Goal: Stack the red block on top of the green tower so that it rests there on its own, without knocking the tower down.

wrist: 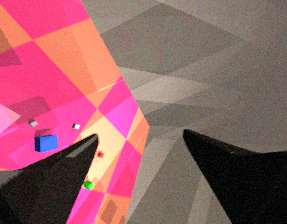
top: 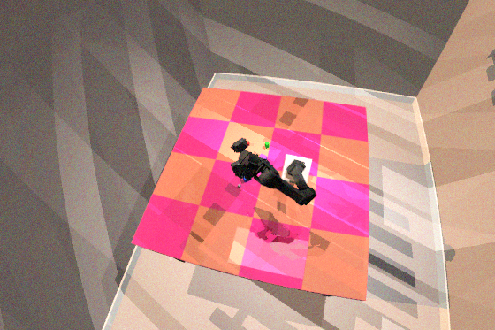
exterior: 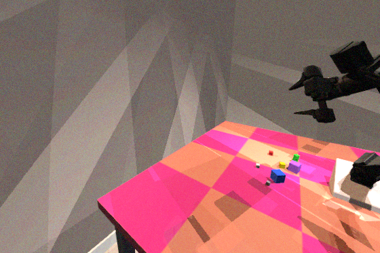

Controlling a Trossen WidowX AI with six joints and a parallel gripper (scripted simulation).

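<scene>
The red block is 38 cm below my gripper tip, 33 cm to the right of it and 9 cm ahead of it. Round my gripper tip: blue cube: 37 cm below, 9 cm to the right; then yellow cube: 38 cm below, 22 cm to the right, 1 cm ahead; then purple cube: 37 cm below, 23 cm to the right, 5 cm behind.
</scene>
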